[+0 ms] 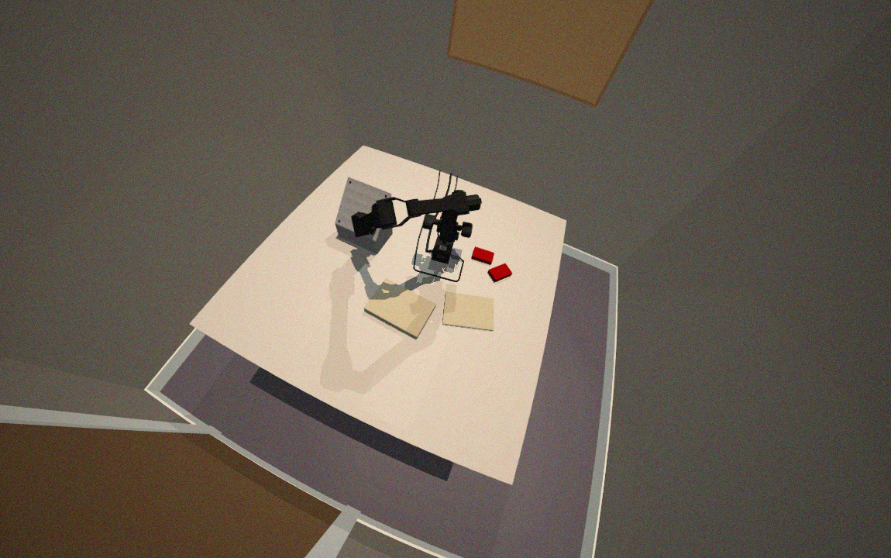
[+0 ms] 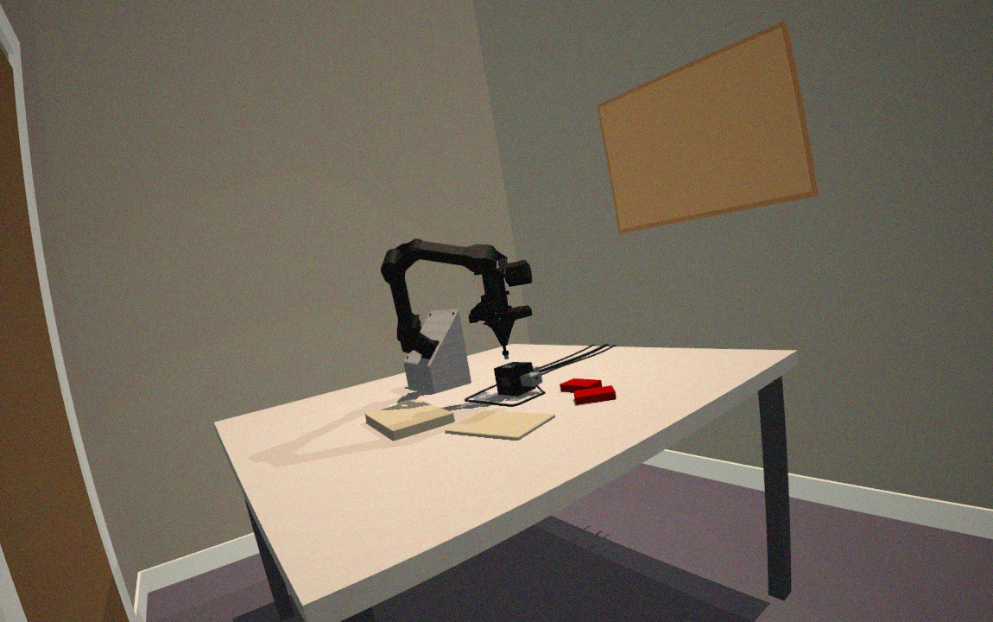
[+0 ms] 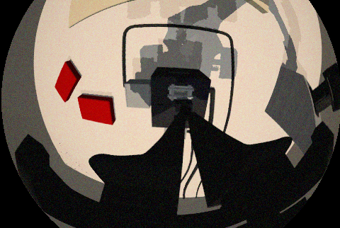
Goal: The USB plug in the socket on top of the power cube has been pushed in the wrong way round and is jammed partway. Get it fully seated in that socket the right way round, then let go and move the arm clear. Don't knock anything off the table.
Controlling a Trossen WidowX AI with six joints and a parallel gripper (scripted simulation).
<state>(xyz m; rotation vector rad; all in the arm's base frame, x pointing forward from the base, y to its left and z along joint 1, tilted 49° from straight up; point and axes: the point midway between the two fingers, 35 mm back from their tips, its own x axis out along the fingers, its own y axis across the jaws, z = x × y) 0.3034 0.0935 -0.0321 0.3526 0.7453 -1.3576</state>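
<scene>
Now: gripper tip 2 cm above the USB plug. The rest, counted from my gripper tip: grey socket (7 cm below).
</scene>
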